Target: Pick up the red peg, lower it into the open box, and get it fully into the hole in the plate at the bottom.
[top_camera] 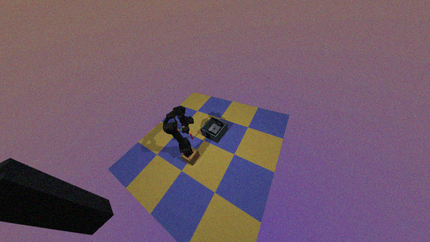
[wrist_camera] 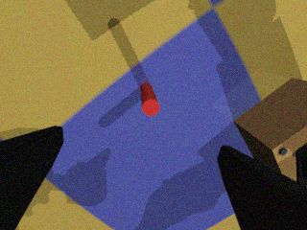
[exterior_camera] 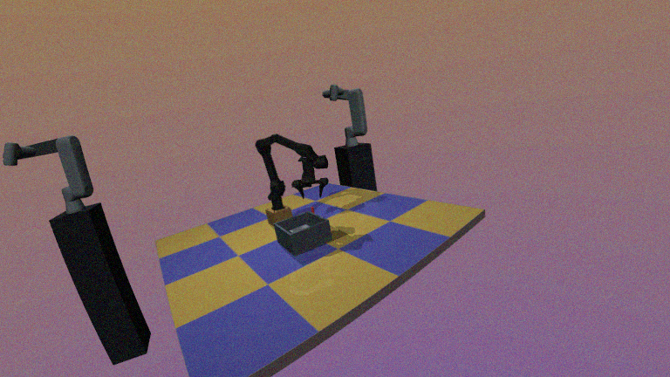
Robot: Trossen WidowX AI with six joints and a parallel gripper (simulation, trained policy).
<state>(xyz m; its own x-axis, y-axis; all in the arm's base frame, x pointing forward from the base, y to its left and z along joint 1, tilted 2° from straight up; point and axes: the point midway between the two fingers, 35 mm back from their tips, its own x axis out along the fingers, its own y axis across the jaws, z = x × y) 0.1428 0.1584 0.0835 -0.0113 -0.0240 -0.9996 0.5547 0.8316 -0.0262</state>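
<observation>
Right now my gripper tip is 1 cm to the left of the red peg and 9 cm above it. Round my gripper tip: dark box (20 cm ahead, 14 cm to the right, 10 cm below); pale plate (20 cm ahead, 14 cm to the right, 8 cm below).
</observation>
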